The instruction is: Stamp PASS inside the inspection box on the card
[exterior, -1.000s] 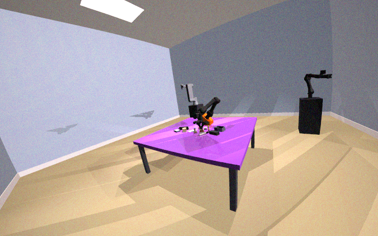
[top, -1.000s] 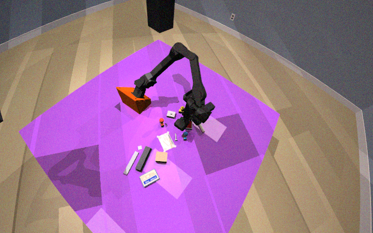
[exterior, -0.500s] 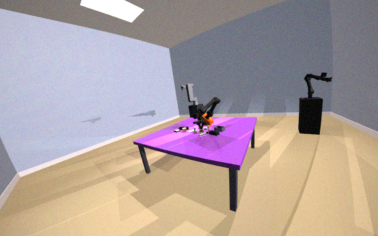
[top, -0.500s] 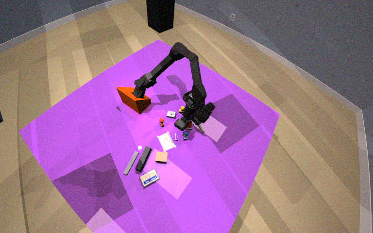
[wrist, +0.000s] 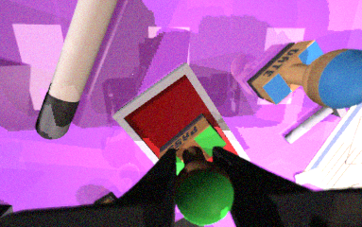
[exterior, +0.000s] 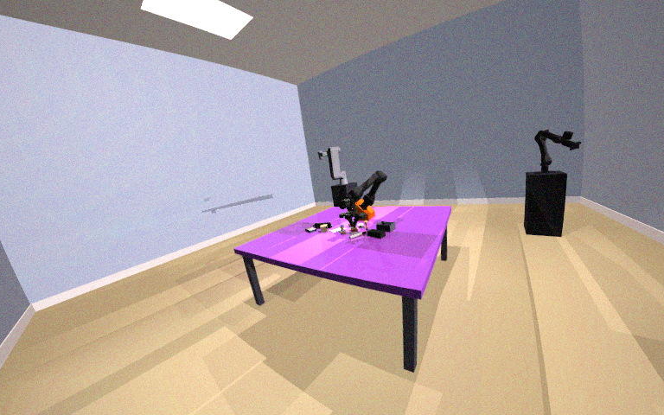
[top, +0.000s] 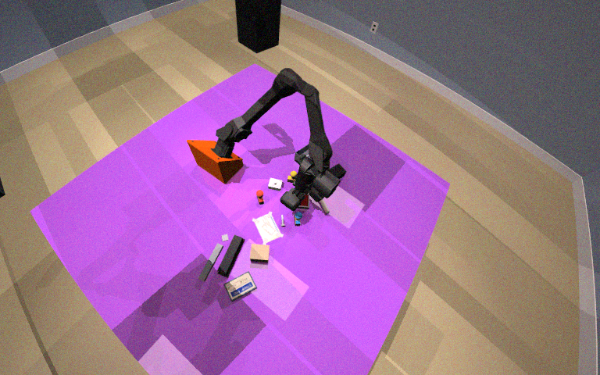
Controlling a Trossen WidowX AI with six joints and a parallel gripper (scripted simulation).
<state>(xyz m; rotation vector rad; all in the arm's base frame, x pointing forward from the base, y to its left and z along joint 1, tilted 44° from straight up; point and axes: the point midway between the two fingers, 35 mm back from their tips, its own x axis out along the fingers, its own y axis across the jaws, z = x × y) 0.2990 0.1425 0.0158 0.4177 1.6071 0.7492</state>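
Now: the red ink pad 30 mm below my gripper tip. The rest, counted from my gripper tip: white pen (80 mm to the left, 40 mm ahead, 30 mm below); then blue-knobbed stamp (60 mm to the right, 50 mm ahead, 20 mm below); then green-knobbed PASS stamp (right at my gripper tip).
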